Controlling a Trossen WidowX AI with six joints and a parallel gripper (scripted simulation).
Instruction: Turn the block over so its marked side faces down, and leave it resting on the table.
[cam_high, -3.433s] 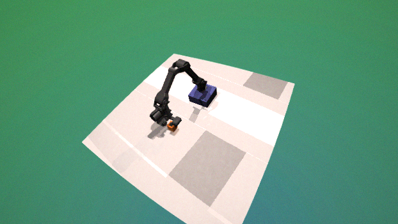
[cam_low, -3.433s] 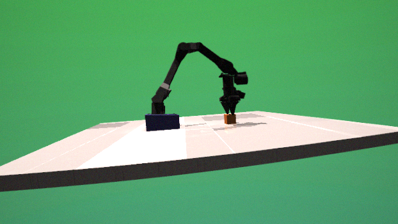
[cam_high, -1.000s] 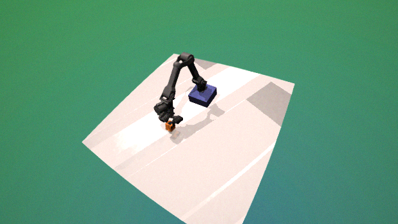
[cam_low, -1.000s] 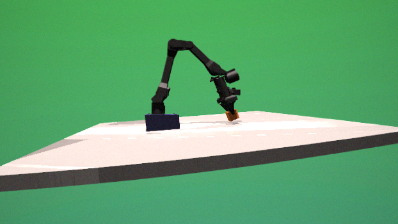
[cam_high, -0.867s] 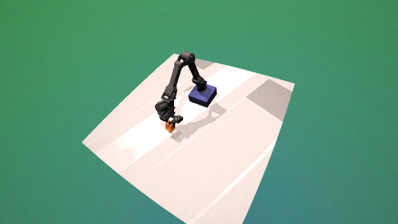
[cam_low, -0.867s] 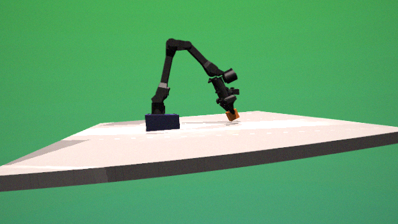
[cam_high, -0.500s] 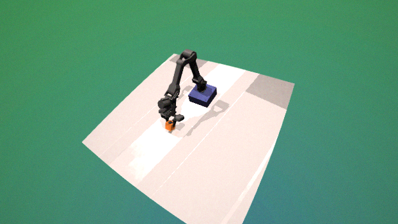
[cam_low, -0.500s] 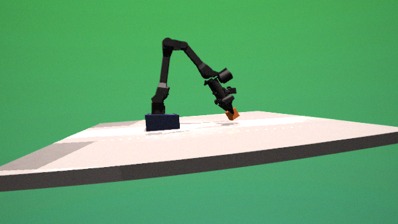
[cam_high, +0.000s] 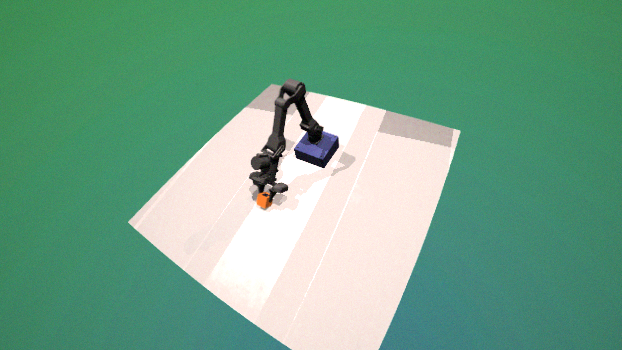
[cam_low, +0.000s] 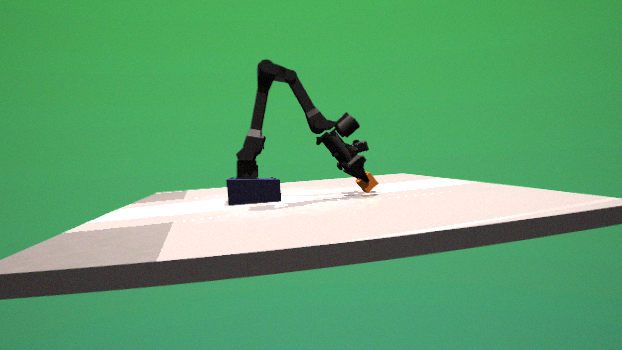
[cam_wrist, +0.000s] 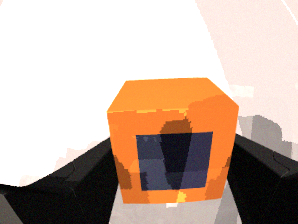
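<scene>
Now: the block 1 cm above my gripper tip.
</scene>
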